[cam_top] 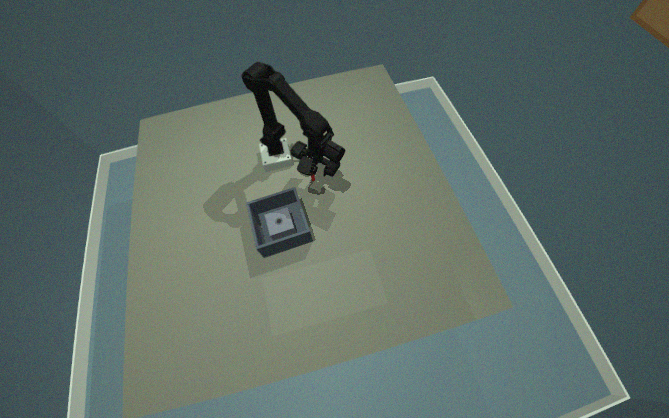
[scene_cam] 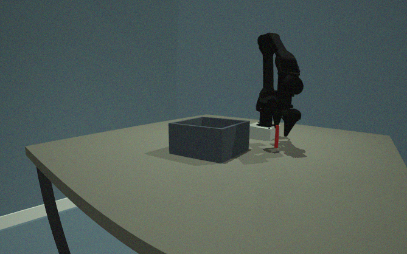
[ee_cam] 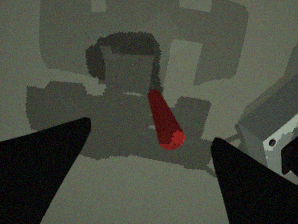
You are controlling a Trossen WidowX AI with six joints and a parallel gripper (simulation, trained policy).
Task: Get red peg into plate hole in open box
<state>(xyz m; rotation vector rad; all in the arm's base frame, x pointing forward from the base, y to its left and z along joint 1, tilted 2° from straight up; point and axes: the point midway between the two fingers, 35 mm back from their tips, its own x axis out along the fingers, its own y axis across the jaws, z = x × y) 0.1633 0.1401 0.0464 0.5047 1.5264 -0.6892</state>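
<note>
My gripper tip is 10 mm to the left of the red peg and 20 mm above it. From my gripper tip the other things lie so: dark grey box (180 mm ahead, 170 mm to the right, 30 mm below); then plate (180 mm ahead, 170 mm to the right, 10 mm below).
</note>
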